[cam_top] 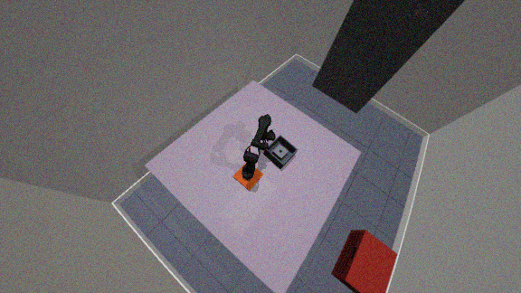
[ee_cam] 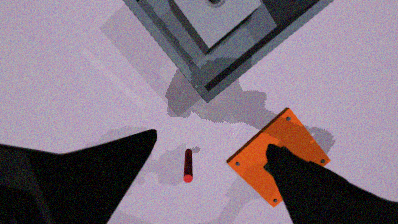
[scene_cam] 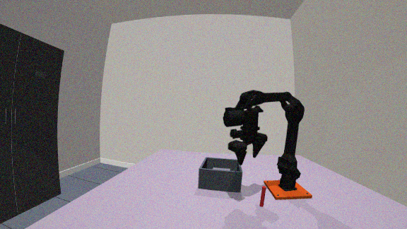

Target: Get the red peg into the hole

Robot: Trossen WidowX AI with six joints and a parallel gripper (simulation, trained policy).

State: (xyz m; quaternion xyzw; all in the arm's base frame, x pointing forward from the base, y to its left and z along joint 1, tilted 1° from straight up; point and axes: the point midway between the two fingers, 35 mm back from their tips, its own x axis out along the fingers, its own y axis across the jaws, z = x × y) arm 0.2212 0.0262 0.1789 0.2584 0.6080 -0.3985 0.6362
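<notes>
Now: the red peg 110 mm below my gripper tip, 90 mm to the left of it and 40 mm behind it. Also, from my gripper tip: grey box 130 mm to the right, 130 mm below, 80 mm ahead; plate 130 mm to the right, 110 mm below, 80 mm ahead.
</notes>
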